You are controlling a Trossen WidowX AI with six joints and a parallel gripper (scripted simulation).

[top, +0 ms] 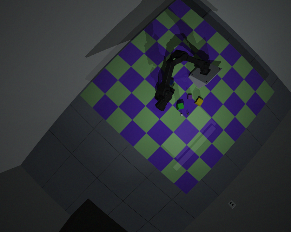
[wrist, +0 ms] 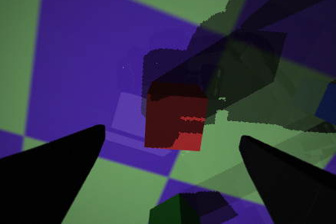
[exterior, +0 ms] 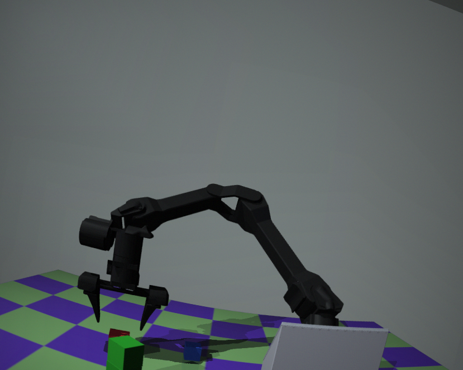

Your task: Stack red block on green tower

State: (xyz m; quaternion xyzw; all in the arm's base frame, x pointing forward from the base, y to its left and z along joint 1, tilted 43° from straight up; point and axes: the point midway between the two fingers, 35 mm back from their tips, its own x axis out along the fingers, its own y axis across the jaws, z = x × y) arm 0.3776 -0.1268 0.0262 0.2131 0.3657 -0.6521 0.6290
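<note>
Now: gripper tip 40 mm above the red block. From my gripper tip the other things lie so: yellow block (180 mm behind, 240 mm to the left, 40 mm below); blue block (160 mm behind, 50 mm to the right, 40 mm below); small purple block (170 mm behind, 160 mm to the left, 40 mm below).
</note>
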